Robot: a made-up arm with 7 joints.
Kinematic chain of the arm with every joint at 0, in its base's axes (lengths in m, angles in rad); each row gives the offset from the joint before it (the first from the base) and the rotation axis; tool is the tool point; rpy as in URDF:
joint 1: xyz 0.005 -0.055 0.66 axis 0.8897 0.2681 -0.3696
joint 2: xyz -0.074 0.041 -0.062 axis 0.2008 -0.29 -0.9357
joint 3: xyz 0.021 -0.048 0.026 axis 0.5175 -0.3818 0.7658
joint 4: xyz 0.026 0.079 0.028 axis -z
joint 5: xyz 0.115 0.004 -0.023 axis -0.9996 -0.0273 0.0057
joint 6: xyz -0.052 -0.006 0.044 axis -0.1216 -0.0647 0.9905
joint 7: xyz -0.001 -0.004 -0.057 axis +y
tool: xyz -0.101 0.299 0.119 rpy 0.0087 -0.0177 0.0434
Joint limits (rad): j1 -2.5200..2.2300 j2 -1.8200..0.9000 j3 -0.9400..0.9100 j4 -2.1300..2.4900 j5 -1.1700..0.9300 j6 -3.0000..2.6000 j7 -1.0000..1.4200
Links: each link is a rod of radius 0.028 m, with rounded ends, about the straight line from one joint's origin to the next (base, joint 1, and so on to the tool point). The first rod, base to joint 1, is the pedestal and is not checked.
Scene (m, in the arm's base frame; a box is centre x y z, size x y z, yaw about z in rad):
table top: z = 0
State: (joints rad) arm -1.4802 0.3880 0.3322 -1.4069 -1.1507 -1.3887 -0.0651
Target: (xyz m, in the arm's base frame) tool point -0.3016 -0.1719 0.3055
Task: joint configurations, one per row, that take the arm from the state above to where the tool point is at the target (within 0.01 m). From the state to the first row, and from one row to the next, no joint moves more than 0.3 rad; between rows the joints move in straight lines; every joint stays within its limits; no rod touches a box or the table.
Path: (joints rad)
1: -1.6403 0.1902 0.4592 -1.5963 -1.1604 -1.6398 -0.1795
2: -1.8005 -0.0075 0.5862 -1.7857 -1.1700 -1.8909 -0.2940

